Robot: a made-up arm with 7 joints. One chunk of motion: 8 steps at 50 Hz.
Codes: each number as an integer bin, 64 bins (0 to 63) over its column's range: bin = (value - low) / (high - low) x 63, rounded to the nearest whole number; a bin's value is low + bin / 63 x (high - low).
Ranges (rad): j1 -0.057..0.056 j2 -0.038..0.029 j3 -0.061..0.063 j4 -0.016..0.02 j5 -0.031..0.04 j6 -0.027..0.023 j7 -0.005..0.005
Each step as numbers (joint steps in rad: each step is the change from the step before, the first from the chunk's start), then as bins.
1 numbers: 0.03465 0.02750 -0.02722 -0.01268 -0.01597 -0.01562 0.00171
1 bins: 51 62 17 6 13 14 42
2 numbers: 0.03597 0.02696 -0.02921 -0.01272 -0.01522 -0.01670 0.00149
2 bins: 52 61 16 6 14 13 41
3 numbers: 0.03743 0.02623 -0.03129 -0.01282 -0.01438 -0.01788 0.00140
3 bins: 53 60 15 6 15 11 40
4 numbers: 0.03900 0.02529 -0.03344 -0.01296 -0.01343 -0.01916 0.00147
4 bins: 54 60 14 5 16 10 41
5 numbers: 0.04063 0.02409 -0.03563 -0.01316 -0.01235 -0.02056 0.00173
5 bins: 54 58 13 5 17 8 42
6 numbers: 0.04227 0.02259 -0.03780 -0.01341 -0.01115 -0.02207 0.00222
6 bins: 55 57 12 5 18 6 45
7 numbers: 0.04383 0.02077 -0.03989 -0.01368 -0.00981 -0.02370 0.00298
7 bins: 56 55 11 4 19 4 50
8 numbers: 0.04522 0.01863 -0.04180 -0.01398 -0.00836 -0.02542 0.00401
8 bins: 57 53 10 4 20 2 57
